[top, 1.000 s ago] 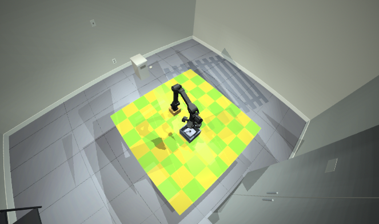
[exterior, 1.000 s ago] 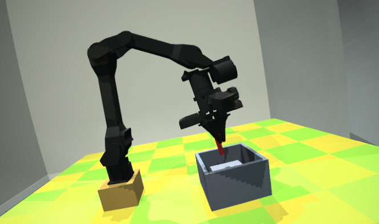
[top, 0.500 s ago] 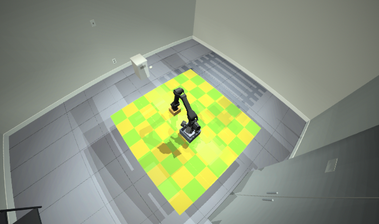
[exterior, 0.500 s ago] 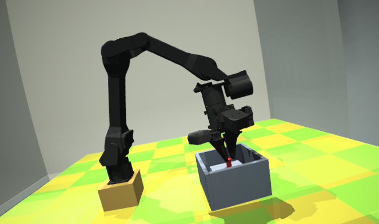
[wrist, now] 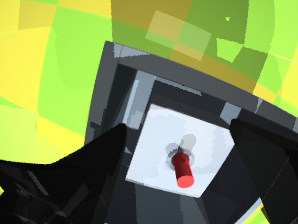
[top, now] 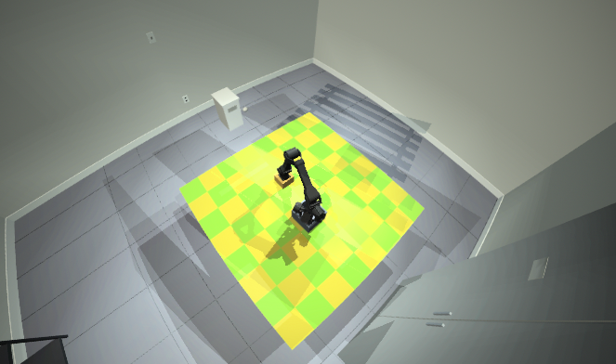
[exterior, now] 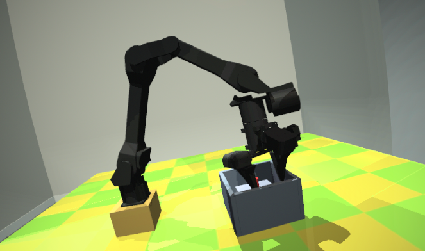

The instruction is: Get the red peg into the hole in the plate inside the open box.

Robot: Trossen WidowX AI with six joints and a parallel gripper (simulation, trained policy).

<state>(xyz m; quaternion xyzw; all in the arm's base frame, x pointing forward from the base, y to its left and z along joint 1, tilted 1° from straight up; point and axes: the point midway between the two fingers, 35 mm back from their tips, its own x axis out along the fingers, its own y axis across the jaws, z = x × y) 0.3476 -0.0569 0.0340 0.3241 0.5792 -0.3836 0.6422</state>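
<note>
The red peg is 30 mm behind my gripper tip, 40 mm to the left of it and 30 mm below it. Also, from my gripper tip: grey box 30 mm behind, 40 mm to the left, 50 mm below; white plate 30 mm behind, 40 mm to the left, 30 mm below.
</note>
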